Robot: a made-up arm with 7 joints.
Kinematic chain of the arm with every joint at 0, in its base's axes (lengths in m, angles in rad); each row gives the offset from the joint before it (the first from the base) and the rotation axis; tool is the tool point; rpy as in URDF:
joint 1: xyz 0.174 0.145 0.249 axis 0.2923 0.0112 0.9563
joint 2: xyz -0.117 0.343 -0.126 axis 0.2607 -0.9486 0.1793
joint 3: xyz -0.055 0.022 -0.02 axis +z
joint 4: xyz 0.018 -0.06 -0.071 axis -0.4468 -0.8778 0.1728
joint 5: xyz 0.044 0 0.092 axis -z
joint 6: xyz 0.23 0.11 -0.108 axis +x
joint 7: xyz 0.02 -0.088 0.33 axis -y
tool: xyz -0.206 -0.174 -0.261 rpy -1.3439 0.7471 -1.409
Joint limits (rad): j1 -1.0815..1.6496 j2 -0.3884..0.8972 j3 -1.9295..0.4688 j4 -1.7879..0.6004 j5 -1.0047..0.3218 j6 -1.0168..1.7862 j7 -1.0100..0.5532
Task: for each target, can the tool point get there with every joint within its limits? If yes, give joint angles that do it. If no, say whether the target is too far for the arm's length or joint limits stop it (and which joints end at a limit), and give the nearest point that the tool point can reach.
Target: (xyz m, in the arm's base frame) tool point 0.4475 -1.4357 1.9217
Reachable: no: too far | nearest point 0.0107 -0.2915 0.4757 | short by 1.895 m
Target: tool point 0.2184 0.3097 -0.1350
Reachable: yes | joints -0.3412 0.4558 -0.2063 -1.2354 -0.3286 -0.0369 0.0403
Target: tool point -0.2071 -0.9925 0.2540
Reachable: no: joint limits stop it (at a limit: joint 1, joint 2, joint 3, joint 7) | nearest point -0.1711 -0.4613 0.1598 | short by 0.541 m
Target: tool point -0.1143 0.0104 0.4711
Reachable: yes | joints 1.3032 -0.0607 -0.8719 -0.3140 -0.5568 -0.7080 -0.8204
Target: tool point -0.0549 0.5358 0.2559
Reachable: yes | joints -0.2063 0.4010 -1.2944 0.0610 0.0900 -0.5210 -0.5617
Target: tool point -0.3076 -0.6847 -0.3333
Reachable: no: joint limits stop it (at a limit: joint 1, joint 2, joint 3, joint 6, joint 7) | nearest point -0.2465 -0.3876 -0.1425 | short by 0.358 m
